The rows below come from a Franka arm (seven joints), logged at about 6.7 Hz.
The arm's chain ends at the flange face. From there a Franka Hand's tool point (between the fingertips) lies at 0.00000 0.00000 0.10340 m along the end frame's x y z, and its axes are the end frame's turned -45 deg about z.
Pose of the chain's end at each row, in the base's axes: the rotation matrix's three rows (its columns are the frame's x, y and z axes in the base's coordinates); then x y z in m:
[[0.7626, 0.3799, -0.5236], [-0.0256, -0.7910, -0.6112], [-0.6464, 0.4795, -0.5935]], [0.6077, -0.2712, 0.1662]
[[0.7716, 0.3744, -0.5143], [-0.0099, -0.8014, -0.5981], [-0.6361, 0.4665, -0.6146]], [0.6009, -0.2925, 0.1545]
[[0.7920, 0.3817, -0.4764], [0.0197, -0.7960, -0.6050], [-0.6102, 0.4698, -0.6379]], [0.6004, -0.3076, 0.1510]
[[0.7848, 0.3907, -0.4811], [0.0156, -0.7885, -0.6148], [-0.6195, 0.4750, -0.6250]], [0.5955, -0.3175, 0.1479]
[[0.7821, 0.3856, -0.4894], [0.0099, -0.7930, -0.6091], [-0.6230, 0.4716, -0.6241]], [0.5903, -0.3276, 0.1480]
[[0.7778, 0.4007, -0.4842], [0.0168, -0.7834, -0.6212], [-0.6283, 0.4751, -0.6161]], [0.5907, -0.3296, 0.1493]
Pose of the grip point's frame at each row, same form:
[[0.2706, 0.8079, -0.5236], [0.5412, -0.5774, -0.6112], [-0.7961, -0.1180, -0.5935]], [0.5536, -0.3344, 0.1048]
[[0.2809, 0.8103, -0.5143], [0.5597, -0.5737, -0.5981], [-0.7797, -0.1199, -0.6146]], [0.5477, -0.3543, 0.0910]
[[0.2901, 0.8299, -0.4764], [0.5768, -0.5489, -0.6050], [-0.7637, -0.0993, -0.6379]], [0.5511, -0.3702, 0.0850]
[[0.2787, 0.8312, -0.4811], [0.5686, -0.5465, -0.6148], [-0.7739, -0.1022, -0.6250]], [0.5458, -0.3811, 0.0833]
[[0.2804, 0.8257, -0.4894], [0.5677, -0.5537, -0.6091], [-0.7740, -0.1071, -0.6241]], [0.5397, -0.3906, 0.0835]
[[0.2666, 0.8333, -0.4842], [0.5658, -0.5421, -0.6212], [-0.7802, -0.1083, -0.6161]], [0.5406, -0.3938, 0.0856]

